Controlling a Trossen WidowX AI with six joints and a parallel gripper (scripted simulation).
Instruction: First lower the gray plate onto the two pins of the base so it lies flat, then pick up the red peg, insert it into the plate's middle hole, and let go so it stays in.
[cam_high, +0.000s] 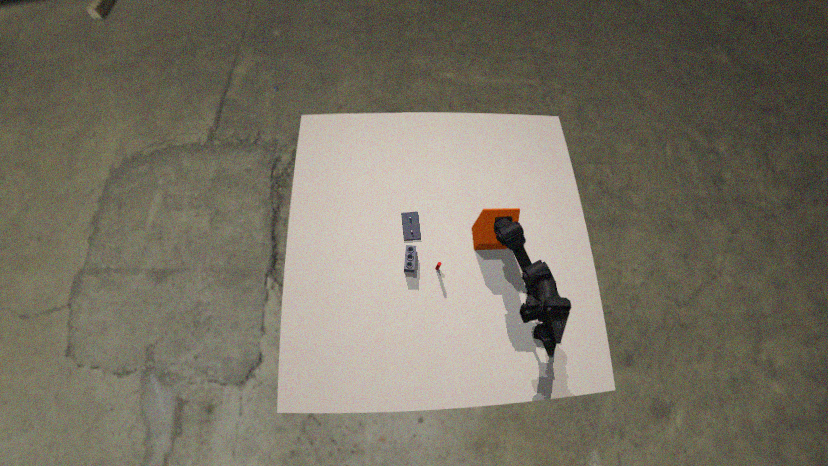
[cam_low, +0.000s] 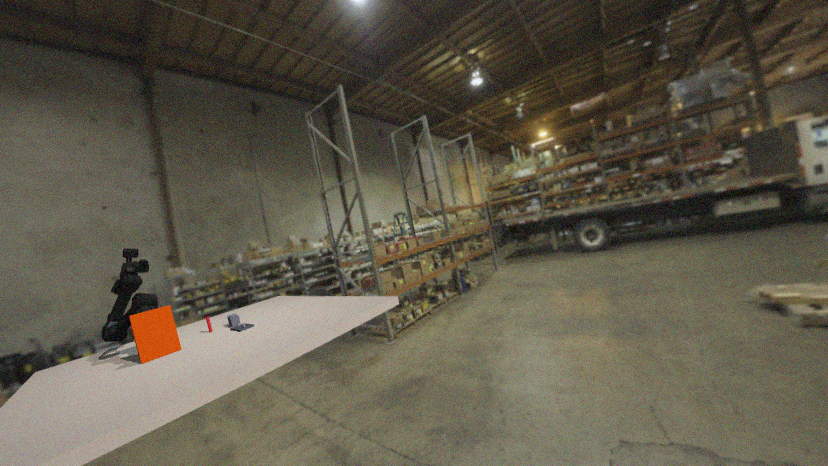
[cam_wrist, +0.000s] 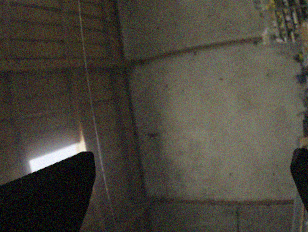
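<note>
Now: the gray plate 41 cm below my gripper tip, 37 cm to the right of it and 32 cm ahead of it. Round my gripper tip: red peg (41 cm below, 33 cm to the right, 21 cm ahead).
</note>
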